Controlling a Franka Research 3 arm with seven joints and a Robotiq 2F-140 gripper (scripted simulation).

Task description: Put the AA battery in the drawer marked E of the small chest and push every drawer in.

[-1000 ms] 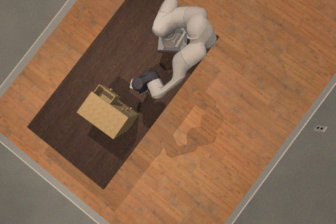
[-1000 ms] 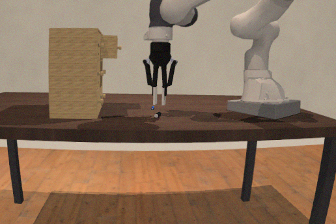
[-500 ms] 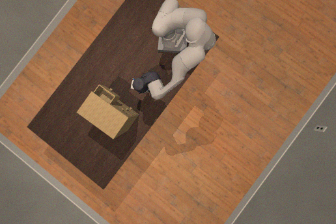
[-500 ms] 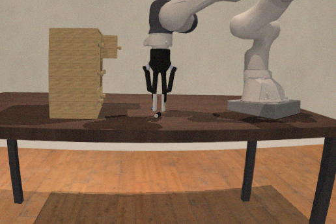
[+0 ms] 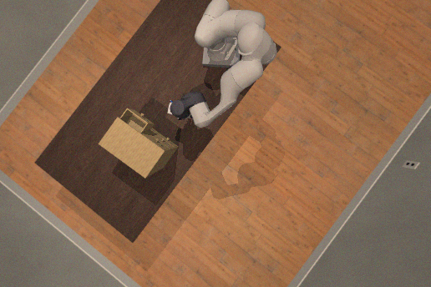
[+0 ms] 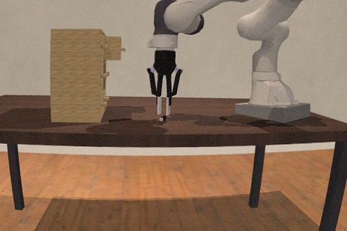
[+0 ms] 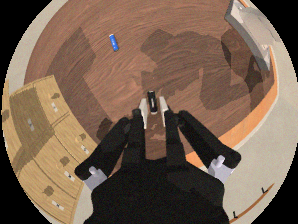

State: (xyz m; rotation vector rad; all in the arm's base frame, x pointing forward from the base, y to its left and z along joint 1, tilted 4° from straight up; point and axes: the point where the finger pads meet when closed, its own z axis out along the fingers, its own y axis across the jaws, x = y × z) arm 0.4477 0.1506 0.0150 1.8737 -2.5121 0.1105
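Now: the AA battery 5 cm below my hand. Also, from my hand: blue object: 16 cm to the right, 5 cm below, 2 cm ahead.
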